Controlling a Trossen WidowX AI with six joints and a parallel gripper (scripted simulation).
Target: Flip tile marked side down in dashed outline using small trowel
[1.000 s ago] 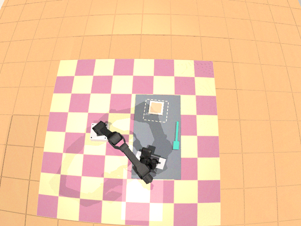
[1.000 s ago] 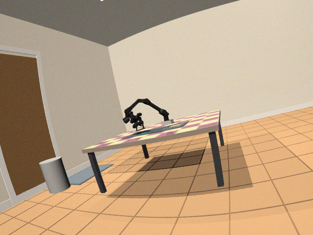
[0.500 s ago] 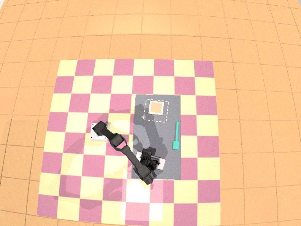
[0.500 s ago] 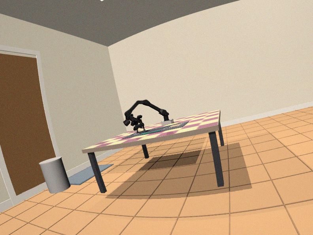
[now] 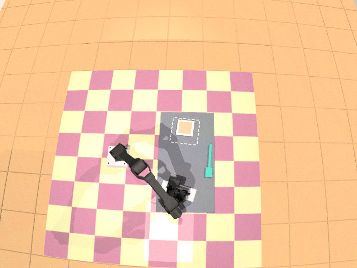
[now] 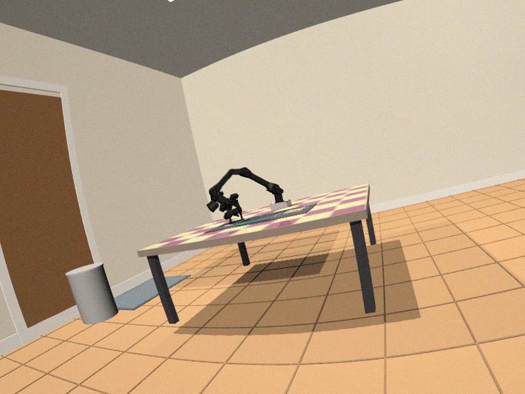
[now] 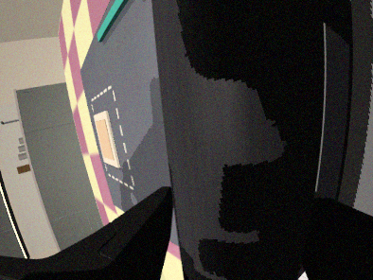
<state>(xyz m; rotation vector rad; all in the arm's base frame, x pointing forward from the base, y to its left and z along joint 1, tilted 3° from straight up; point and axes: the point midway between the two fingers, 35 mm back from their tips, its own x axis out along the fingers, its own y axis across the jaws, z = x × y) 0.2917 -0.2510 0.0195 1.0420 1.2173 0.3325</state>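
Right now the trowel is 20 mm to the right of my gripper tip, 10 mm below it and 10 mm behind it. Also, from my gripper tip: square tile 350 mm to the left, 120 mm ahead, 50 mm below; then grey mat 150 mm to the left, 90 mm ahead, 70 mm below; then teal long-handled tool 220 mm ahead, 100 mm to the left, 50 mm below.
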